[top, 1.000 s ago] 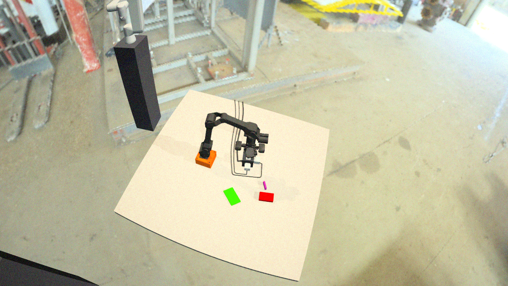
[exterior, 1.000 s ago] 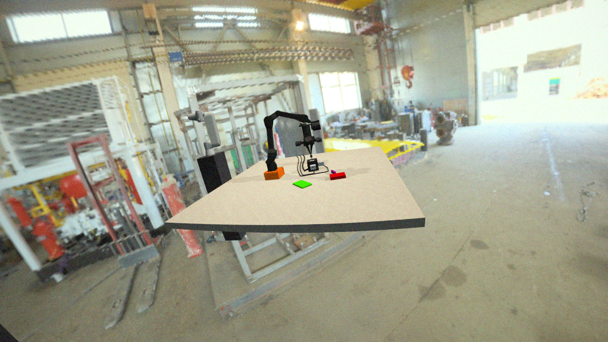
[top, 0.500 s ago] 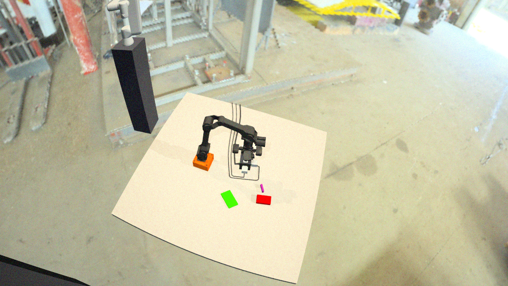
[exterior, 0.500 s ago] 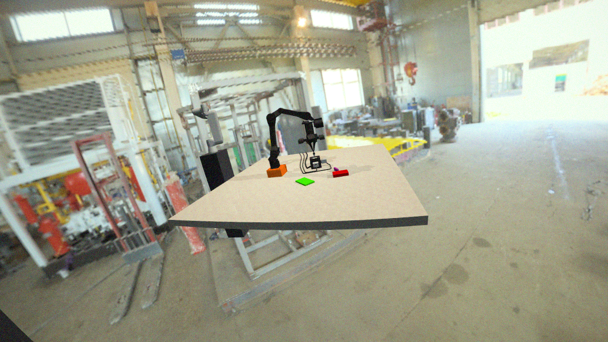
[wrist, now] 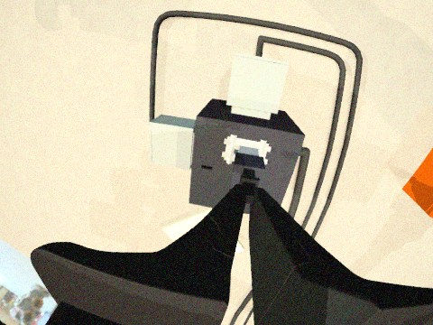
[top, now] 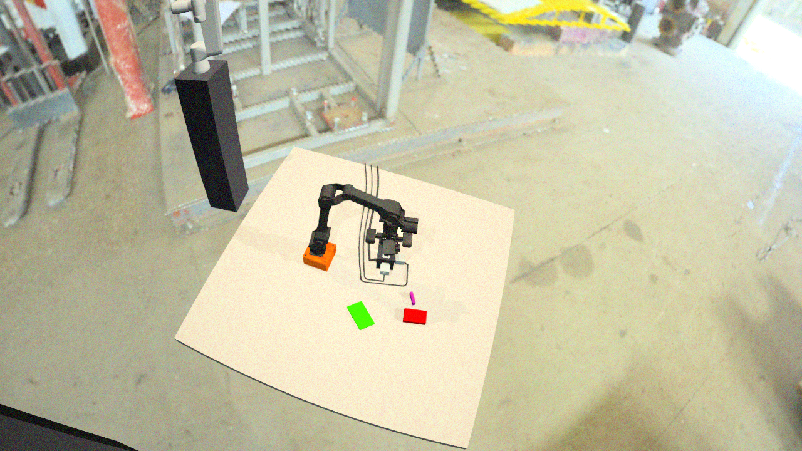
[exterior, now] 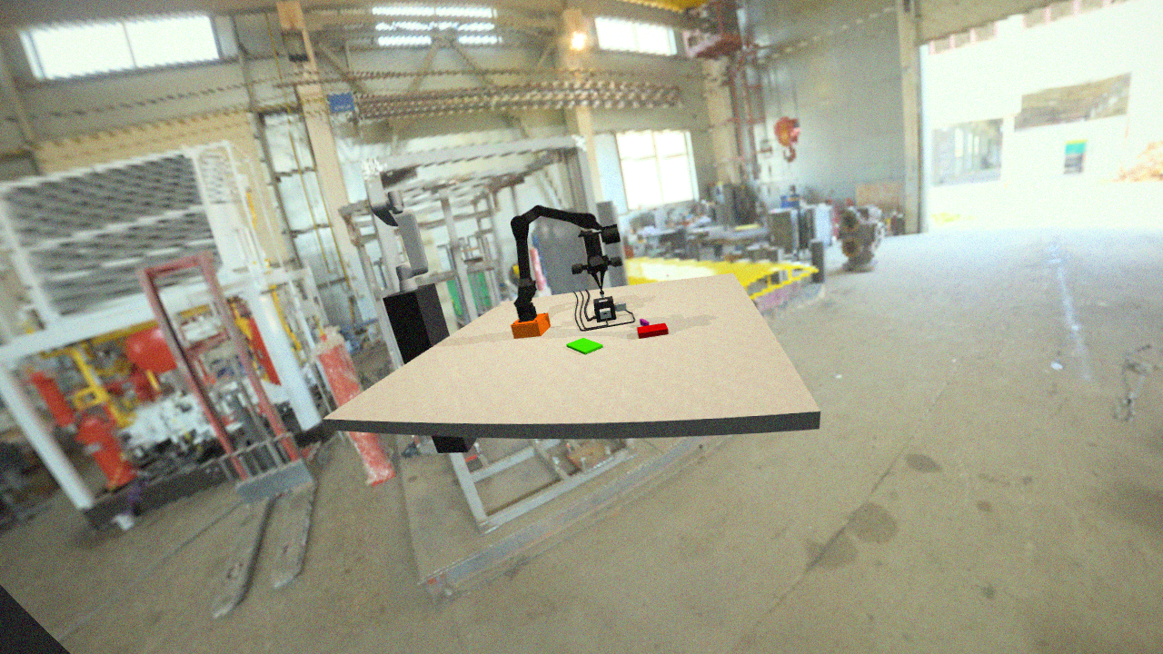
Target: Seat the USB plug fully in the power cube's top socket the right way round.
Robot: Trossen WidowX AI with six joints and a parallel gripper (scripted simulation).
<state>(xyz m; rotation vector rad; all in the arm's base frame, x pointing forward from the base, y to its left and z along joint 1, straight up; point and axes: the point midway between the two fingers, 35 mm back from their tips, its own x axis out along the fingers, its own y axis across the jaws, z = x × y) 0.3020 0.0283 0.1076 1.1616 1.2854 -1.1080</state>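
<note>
My gripper tip is now 2 cm above the USB plug. The rest, counted from my gripper tip: white card (18 cm to the left, 13 cm below, 1 cm ahead); USB socket (6 cm below); small magenta stick (14 cm to the right, 14 cm ahead, 12 cm below).
</note>
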